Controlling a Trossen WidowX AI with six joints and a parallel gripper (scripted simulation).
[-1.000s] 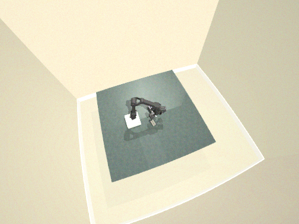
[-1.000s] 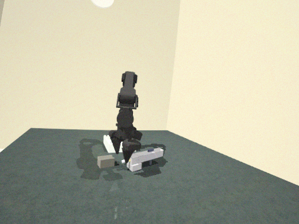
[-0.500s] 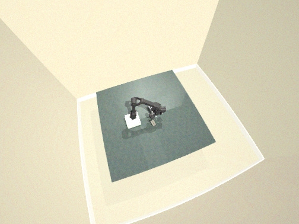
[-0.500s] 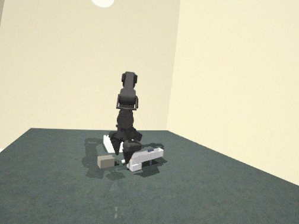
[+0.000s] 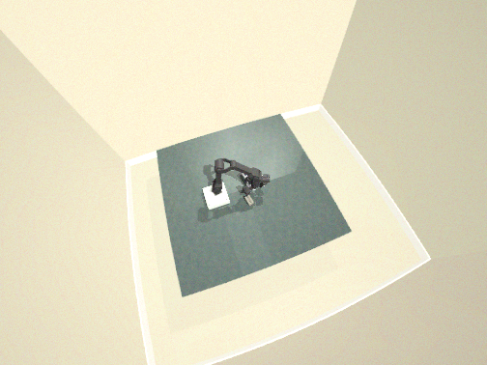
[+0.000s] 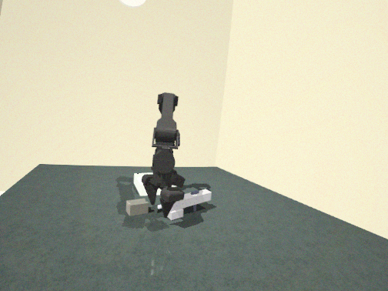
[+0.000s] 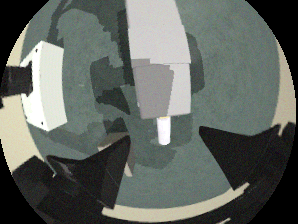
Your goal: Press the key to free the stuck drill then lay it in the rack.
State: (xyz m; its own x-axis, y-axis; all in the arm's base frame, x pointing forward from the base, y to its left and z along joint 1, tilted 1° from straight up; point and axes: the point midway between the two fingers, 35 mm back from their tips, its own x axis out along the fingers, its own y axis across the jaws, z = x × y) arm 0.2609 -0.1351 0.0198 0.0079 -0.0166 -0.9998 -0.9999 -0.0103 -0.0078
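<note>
Right now my gripper tip is 60 mm to the right of the yellow drill and 10 mm below it. The rest, counted from my gripper tip: key (150 mm to the left, 20 mm above); grey slatted rack (80 mm behind, 50 mm to the right, 20 mm below); fixture (120 mm to the left, 10 mm above).
</note>
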